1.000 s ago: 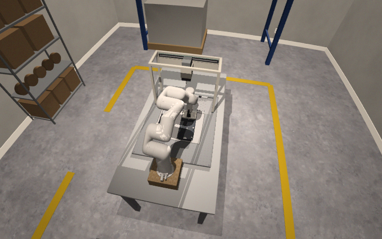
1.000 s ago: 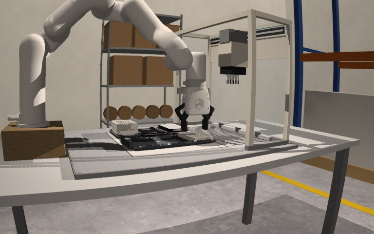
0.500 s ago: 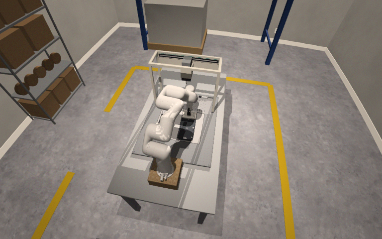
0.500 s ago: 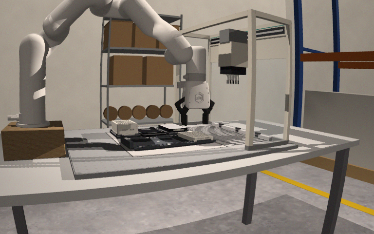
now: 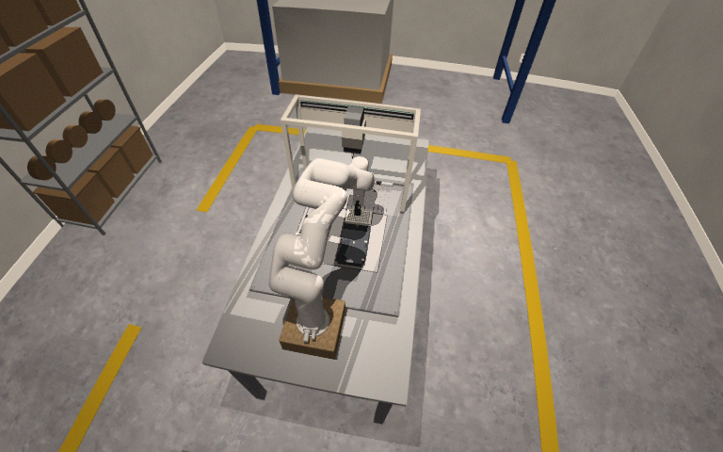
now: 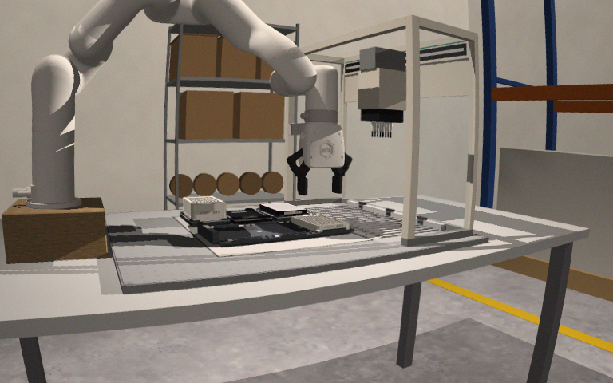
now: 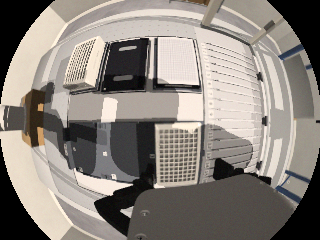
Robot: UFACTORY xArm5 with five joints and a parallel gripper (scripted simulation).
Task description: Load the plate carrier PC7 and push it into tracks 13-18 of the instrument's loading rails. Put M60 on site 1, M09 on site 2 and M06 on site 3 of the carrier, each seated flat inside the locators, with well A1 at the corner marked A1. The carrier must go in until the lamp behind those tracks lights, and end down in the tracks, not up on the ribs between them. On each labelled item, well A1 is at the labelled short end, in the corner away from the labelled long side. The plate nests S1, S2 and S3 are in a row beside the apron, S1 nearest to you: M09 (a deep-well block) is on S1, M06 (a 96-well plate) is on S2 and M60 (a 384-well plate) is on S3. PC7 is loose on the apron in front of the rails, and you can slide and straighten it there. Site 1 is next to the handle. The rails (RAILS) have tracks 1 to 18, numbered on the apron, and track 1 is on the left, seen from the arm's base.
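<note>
Now: hand 200 mm past the dark nest S1, 230 mm to the right of it and 90 mm above it. The rest, counted from my hand: plate nest S2 (90 mm behind, 210 mm to the left, 90 mm below); 96-well plate M06 (80 mm below); carrier PC7 (110 mm behind, 10 mm to the left, 80 mm below).
</note>
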